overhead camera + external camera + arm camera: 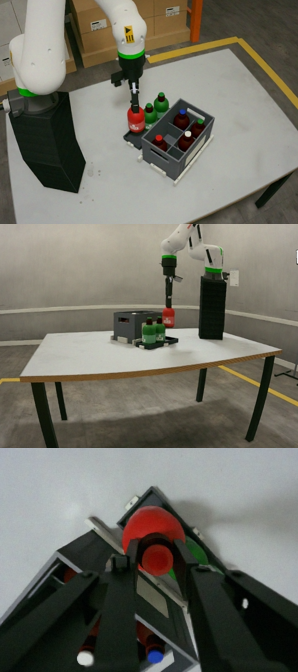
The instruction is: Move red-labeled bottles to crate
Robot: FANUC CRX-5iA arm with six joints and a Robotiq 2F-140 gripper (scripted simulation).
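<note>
The red-labeled bottle is 8 cm below my hand. Also, from my hand: dark tray (24 cm below, 8 cm ahead, 3 cm to the left); then grey crate (17 cm below, 15 cm to the right, 13 cm ahead).
</note>
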